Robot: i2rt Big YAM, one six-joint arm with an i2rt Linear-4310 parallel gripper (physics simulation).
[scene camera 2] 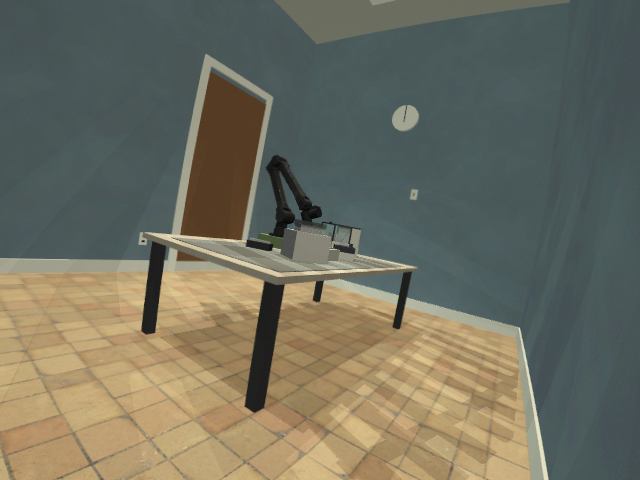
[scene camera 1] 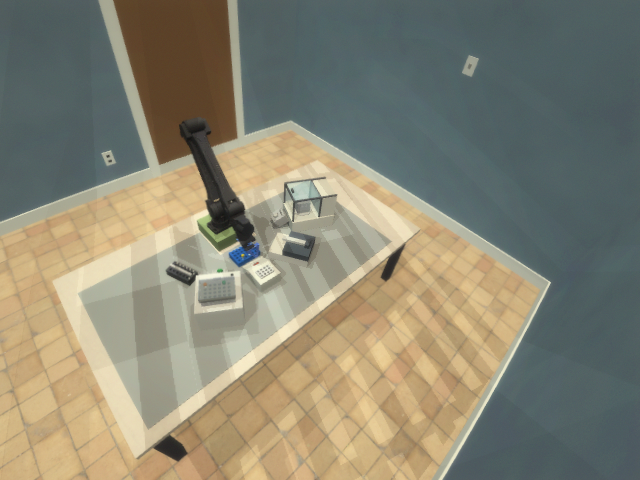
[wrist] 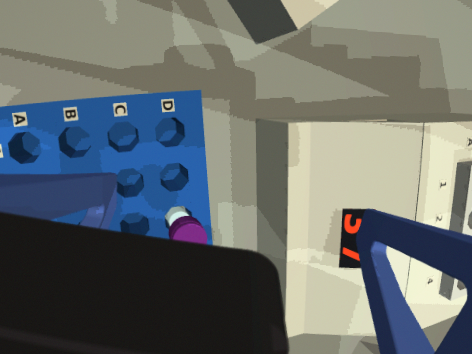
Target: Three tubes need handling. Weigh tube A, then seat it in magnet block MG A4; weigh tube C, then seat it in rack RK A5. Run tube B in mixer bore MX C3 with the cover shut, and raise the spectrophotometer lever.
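Frame: origin at the arm's base, x ahead, y left, z up, level; millimetres.
Where they show: gripper, between the fingertips: [scene camera 1: 253,252] [wrist: 241,207]; arm's base, origin of its link: [scene camera 2: 279,236] [scene camera 1: 221,225].
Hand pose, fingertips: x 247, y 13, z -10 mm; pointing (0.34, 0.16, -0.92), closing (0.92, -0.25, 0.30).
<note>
Things, the pixels of their top centre, and the offset from my fingertips. "*": a spot on its surface instead.
- blue tube rack, centre of its top: [wrist: 115,250] [scene camera 1: 244,252] dx -49, dy -17, dz -26 mm
- purple-capped tube, centre of its top: [wrist: 190,240] dx -21, dy -9, dz -2 mm
- yellow cap, centre of its top: [scene camera 1: 242,255] dx -22, dy -47, dz -2 mm
- dark device with a pale lever, centre of its top: [scene camera 1: 292,238] [scene camera 2: 339,241] dx +87, dy +175, dz +46 mm
- cream block, centre of its top: [wrist: 455,238] [scene camera 1: 261,266] [scene camera 2: 324,245] dx +101, dy -34, dz +14 mm
- black block, centre of its top: [scene camera 1: 180,269] [scene camera 2: 260,239] dx -141, dy -305, dz -8 mm
- glass-sided balance, centre of its top: [scene camera 1: 302,188] [scene camera 2: 337,223] dx -63, dy +379, dz +166 mm
- small grey device, a spot on its surface: [scene camera 1: 279,217] * dx -96, dy +251, dz +13 mm
My gripper [wrist: 241,207] [scene camera 1: 250,248] is open and empty, low over the blue tube rack [wrist: 150,156] [scene camera 1: 237,260]. In the wrist view its blue fingers stand wide apart, one over the rack and one over the cream block with a red display. A purple-capped tube [wrist: 186,229] stands in the rack's column D, third hole from the lettered edge, between the fingers' lines. A yellow cap [scene camera 1: 242,255] shows on the rack in scene camera 1. Which tubes are A, B and C cannot be told. The dark device with a pale lever [scene camera 1: 296,240] stands right of the rack.
The cream block [wrist: 350,165] [scene camera 1: 263,273] stands beside the rack. A tall white box with a grey, many-holed top [scene camera 1: 219,308] [scene camera 2: 306,245] stands front left. A black block [scene camera 1: 181,272] [scene camera 2: 258,243] lies left. A glass-sided balance [scene camera 1: 312,221] and small grey device [scene camera 1: 279,217] stand back right.
</note>
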